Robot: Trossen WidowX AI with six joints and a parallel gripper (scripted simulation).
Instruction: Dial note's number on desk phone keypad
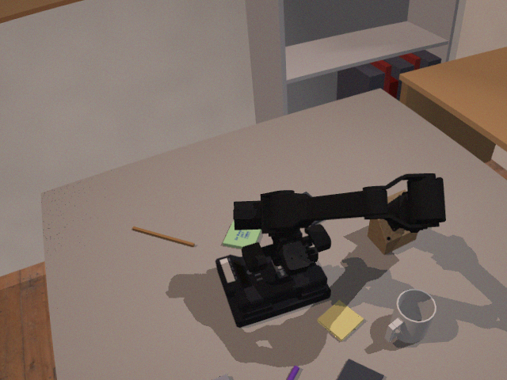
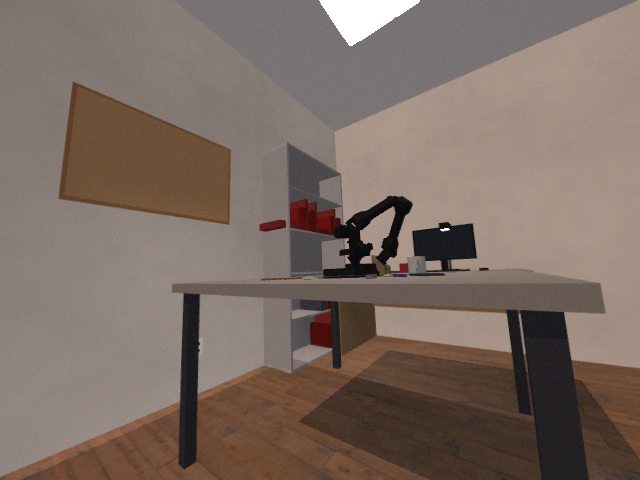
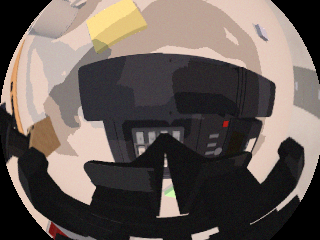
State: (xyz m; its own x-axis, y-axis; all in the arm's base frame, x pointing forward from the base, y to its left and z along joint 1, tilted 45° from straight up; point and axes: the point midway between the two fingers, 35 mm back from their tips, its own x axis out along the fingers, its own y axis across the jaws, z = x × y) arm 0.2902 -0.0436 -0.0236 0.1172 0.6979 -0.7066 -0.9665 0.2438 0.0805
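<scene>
The desk phone is 4 cm ahead of my hand, 1 cm to the right of it and 4 cm below it. The rest, counted from my hand: handset 4 cm ahead, 4 cm to the left, 2 cm below; then green note 2 cm ahead, 17 cm to the right, 6 cm below; then purple marker 17 cm ahead, 23 cm to the left, 6 cm below.
</scene>
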